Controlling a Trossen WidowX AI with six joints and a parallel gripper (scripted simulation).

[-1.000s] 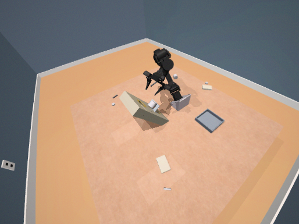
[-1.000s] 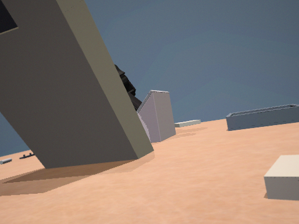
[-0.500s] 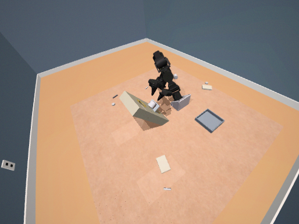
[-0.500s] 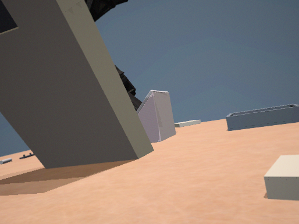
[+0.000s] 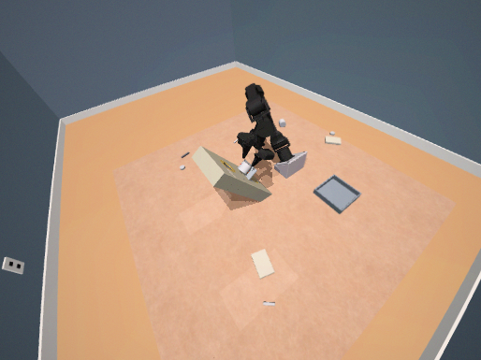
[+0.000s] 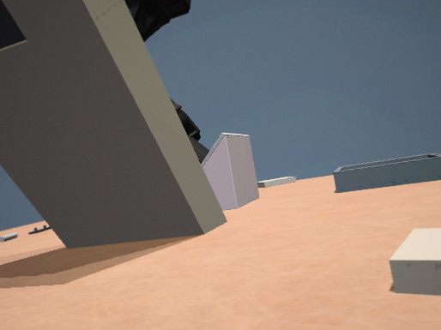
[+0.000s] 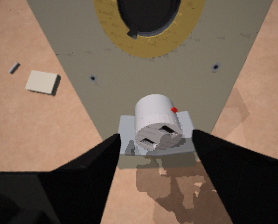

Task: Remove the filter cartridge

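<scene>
Now: gripper tip 1 cm short of the round grey filter cartridge and 2 cm above it. The rest, counted from my gripper tip: beige service panel: 6 cm ahead, 1 cm to the right, 4 cm below; then tray: 29 cm behind, 31 cm to the left, 20 cm below.
</scene>
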